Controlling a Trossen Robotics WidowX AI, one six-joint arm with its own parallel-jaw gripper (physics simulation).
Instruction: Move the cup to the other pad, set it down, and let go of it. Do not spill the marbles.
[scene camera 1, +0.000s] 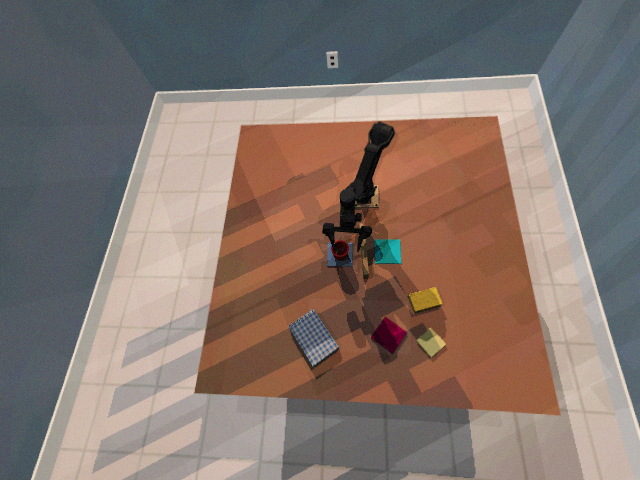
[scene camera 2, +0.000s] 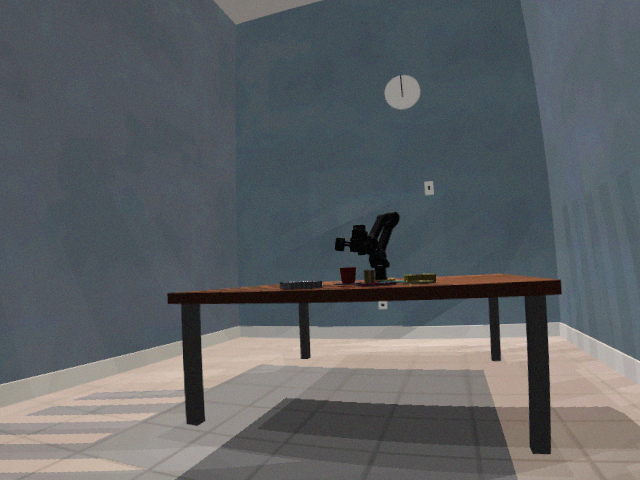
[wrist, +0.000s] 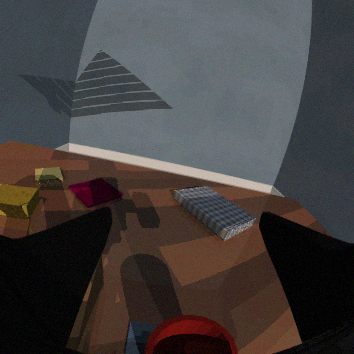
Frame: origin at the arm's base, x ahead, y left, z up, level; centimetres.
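Where they show: gripper, fingertip midpoint: (scene camera 1: 346, 251) (scene camera 2: 350, 246) (wrist: 187, 218); arm's base, link origin: (scene camera 2: 380, 279).
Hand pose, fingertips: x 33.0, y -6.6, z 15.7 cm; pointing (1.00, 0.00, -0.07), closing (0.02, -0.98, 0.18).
Things, the pixels of their centre, and the offset from my fingertips. "pt": a spot on its surface instead.
- red cup, body centre: (scene camera 1: 340, 251) (scene camera 2: 348, 275) dx -4.7, dy -2.9, dz -12.8 cm
- slate-blue pad, surface spot: (wrist: 136, 336) pt dx -1.5, dy +1.3, dz -16.4 cm
- narrow tan wooden block, body centre: (scene camera 1: 363, 251) (scene camera 2: 370, 278) dx -5.8, dy +7.0, dz -14.8 cm
- magenta block, body centre: (wrist: 94, 190) (scene camera 2: 377, 284) (scene camera 1: 388, 335) dx +27.9, dy +17.2, dz -16.3 cm
- pale yellow block, body centre: (wrist: 47, 174) (scene camera 2: 420, 282) (scene camera 1: 430, 342) dx +29.6, dy +32.8, dz -16.2 cm
- blue checkered slab, body centre: (wrist: 213, 208) (scene camera 2: 300, 284) (scene camera 1: 313, 336) dx +30.5, dy -11.9, dz -15.5 cm
A red cup (scene camera 1: 339, 250) (scene camera 2: 347, 275) (wrist: 190, 324) stands upright on the slate-blue pad (scene camera 1: 331, 262) (wrist: 136, 336). Small greenish spots show inside the cup in scene camera 1; the marbles are too small to make out clearly. The other pad (scene camera 1: 388, 251) is teal, lies to the right of the blue pad in that view, and bears no cup. My gripper (scene camera 1: 346, 245) (scene camera 2: 340, 244) (wrist: 187, 218) is open and empty. It is above the cup in scene camera 2, with its fingers spread wide. The cup's lower part is cut off in the wrist view.
A narrow tan wooden block (scene camera 1: 365, 264) (scene camera 2: 369, 276) stands between the two pads. Farther out lie a yellow block (scene camera 1: 425, 300) (wrist: 19, 201), a magenta block (scene camera 1: 388, 334) (wrist: 95, 192), a pale yellow block (scene camera 1: 431, 342) (wrist: 49, 174) and a blue checkered slab (scene camera 1: 313, 338) (wrist: 215, 210).
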